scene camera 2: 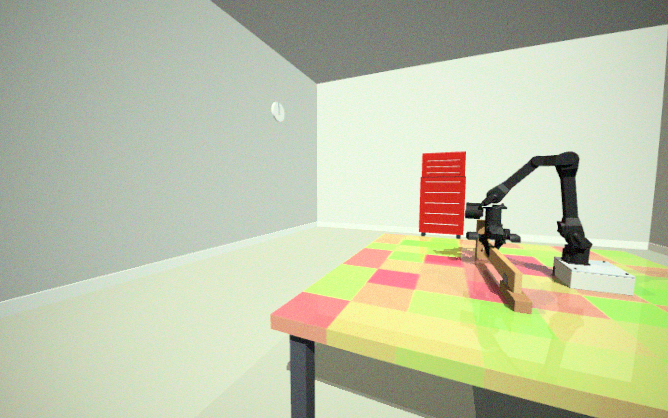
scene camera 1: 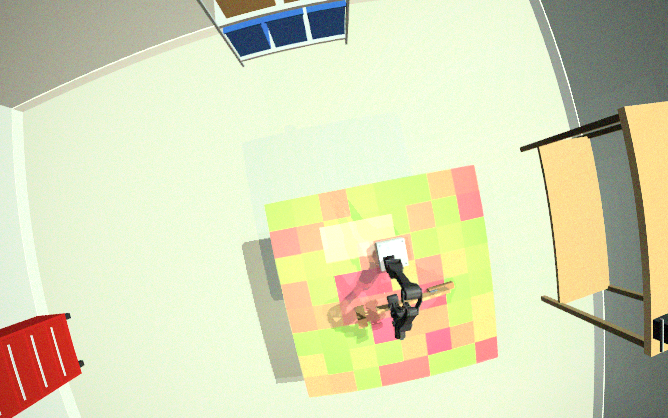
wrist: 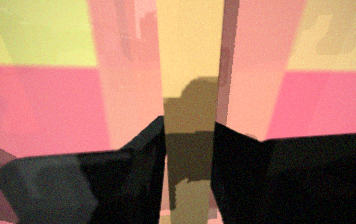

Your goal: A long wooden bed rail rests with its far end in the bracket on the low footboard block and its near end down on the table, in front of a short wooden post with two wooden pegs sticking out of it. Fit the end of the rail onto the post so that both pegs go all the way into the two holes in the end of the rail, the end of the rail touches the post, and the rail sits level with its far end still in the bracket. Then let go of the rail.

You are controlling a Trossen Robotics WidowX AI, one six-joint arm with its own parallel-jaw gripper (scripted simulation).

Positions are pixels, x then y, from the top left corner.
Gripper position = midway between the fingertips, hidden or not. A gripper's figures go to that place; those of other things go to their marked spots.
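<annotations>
The gripper (scene camera 2: 491,257) is 1.23 m from the lens, while a wooden rail (scene camera 2: 502,265) is 1.02 m from the lens. A footboard block (scene camera 2: 520,303) stands 0.86 m from the lens, and the marked spots on the footboard block and the wooden rail are 0.19 m apart.
</annotations>
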